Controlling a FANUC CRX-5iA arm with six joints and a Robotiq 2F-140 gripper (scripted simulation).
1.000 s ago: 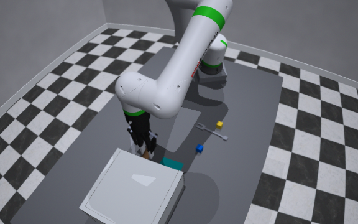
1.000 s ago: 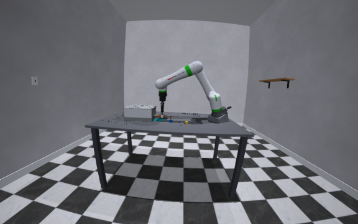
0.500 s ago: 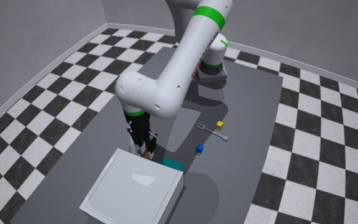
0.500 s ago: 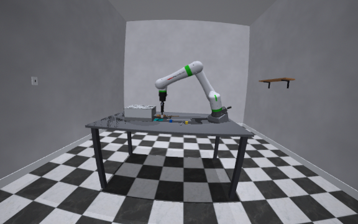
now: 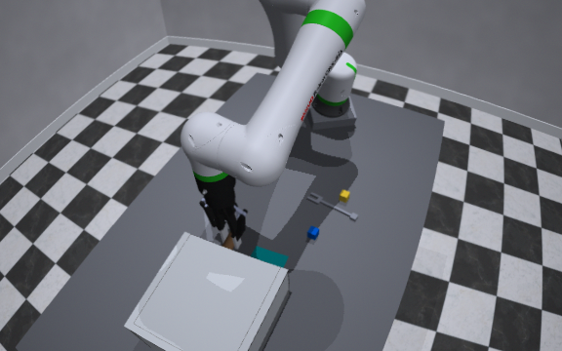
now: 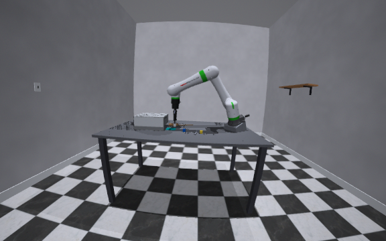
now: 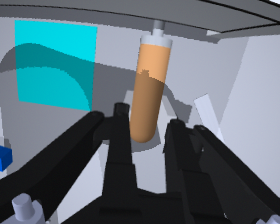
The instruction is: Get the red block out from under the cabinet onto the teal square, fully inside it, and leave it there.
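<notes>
My gripper is now 3 cm short of the teal square, 11 cm to the right of it and 4 cm above it. Round my hand: thin wooden stick: 13 cm behind, 9 cm to the right, 3 cm below; hook tool: 14 cm ahead, 3 cm to the left, 2 cm below; grey strip: 4 cm behind, 11 cm to the right, 4 cm below.
</notes>
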